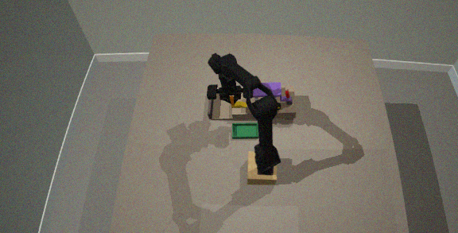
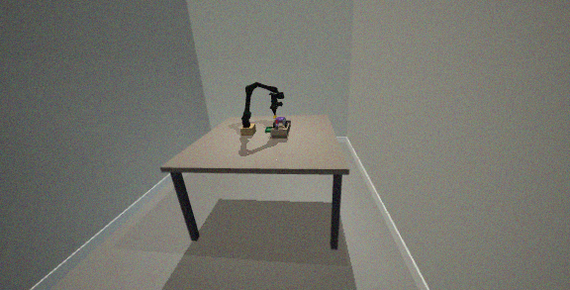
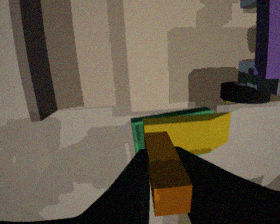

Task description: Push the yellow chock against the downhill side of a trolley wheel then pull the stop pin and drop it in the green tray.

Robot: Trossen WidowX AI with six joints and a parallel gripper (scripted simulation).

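Now: gripper tip 240 mm to the left of the red-headed stop pin, 60 mm short of it and 20 mm above it. From my gripper tip the other things lie so: yellow chock 20 mm to the right; green tray 160 mm below, 60 mm to the right, 60 mm behind; purple-topped trolley 150 mm to the right, 80 mm ahead, 40 mm below.
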